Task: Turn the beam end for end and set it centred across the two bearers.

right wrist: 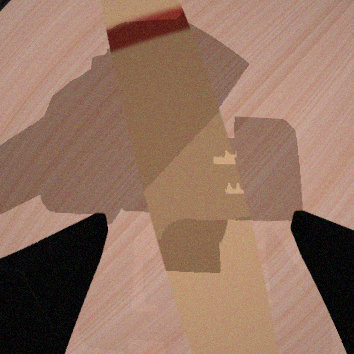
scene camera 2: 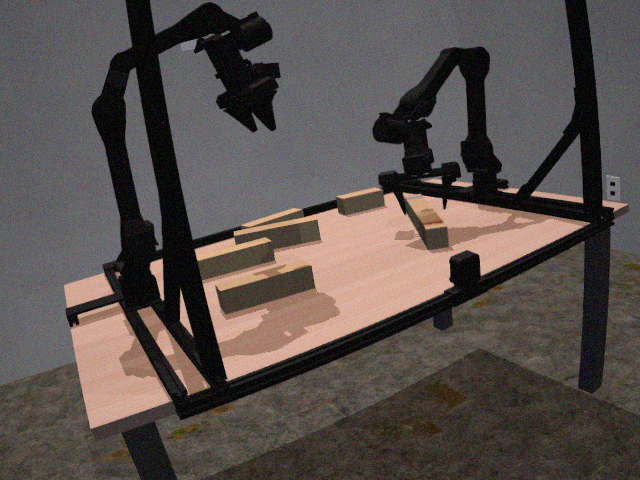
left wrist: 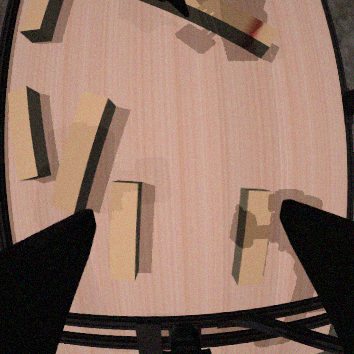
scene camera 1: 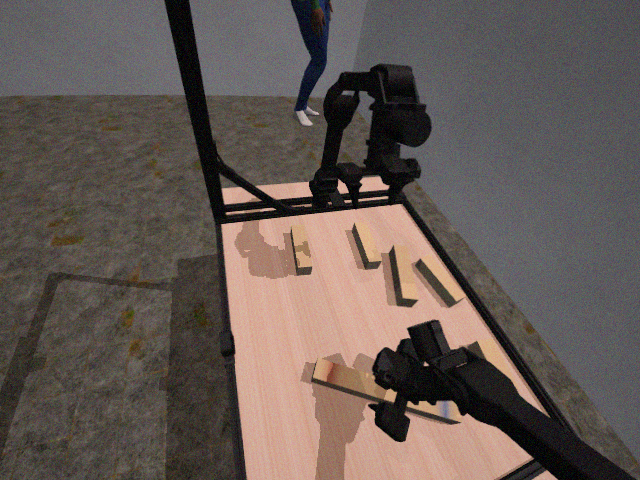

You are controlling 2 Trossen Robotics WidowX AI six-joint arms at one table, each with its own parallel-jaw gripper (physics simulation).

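Where they show: left gripper, fingertip midpoint: (scene camera 2: 264, 130) (left wrist: 188, 214) (scene camera 1: 372, 207); right gripper, fingertip midpoint: (right wrist: 201, 222) (scene camera 2: 424, 212) (left wrist: 203, 1) (scene camera 1: 376, 386); left arm's base, link origin: (scene camera 2: 142, 303) (left wrist: 184, 335) (scene camera 1: 319, 202); right arm's base, link origin: (scene camera 2: 486, 193).
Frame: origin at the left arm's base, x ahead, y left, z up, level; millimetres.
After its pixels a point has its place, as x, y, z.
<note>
The long beam (scene camera 1: 351, 379) @(610, -112, 25) (scene camera 2: 428, 215) @(620, -95, 25) (left wrist: 240, 15) @(609, -127, 25) (right wrist: 170, 150) @(625, -94, 25) lies flat, its red-banded end at left in scene camera 1, its blue-banded end at right. One bearer (scene camera 1: 300, 242) @(199, -127, 25) (scene camera 2: 266, 289) @(201, -148, 5) (left wrist: 254, 260) @(171, -126, 25) and another bearer (scene camera 1: 367, 245) @(251, 87, 25) (scene camera 2: 235, 258) @(228, 74, 8) (left wrist: 124, 235) @(229, 92, 25) lie roughly parallel, apart, with nothing on them. My right gripper (scene camera 2: 424, 210) @(639, -61, 24) (right wrist: 201, 222) @(639, -61, 24) is open at the beam's middle part, a finger to each side; fingertip height against the beam is unclear. My left gripper (scene camera 1: 374, 203) @(313, -1, 264) (scene camera 2: 263, 129) @(313, -1, 264) (left wrist: 188, 214) @(313, -1, 264) is open and empty, high above the bearers' end of the table.
A wooden block (scene camera 1: 403, 276) @(390, 145, 31) (scene camera 2: 279, 233) @(367, 139, 16) (left wrist: 85, 150) @(370, 147, 31) and a thinner block (scene camera 1: 439, 281) @(428, 260, 23) (left wrist: 22, 135) @(407, 274, 25) lie beside the bearers. Another block (scene camera 1: 491, 356) @(662, 264, 28) (scene camera 2: 360, 201) @(666, 245, 9) (left wrist: 40, 15) @(649, 254, 28) lies near the wall-side edge. Black rails and posts frame the table (scene camera 1: 279, 320) @(417, -236, -19).
</note>
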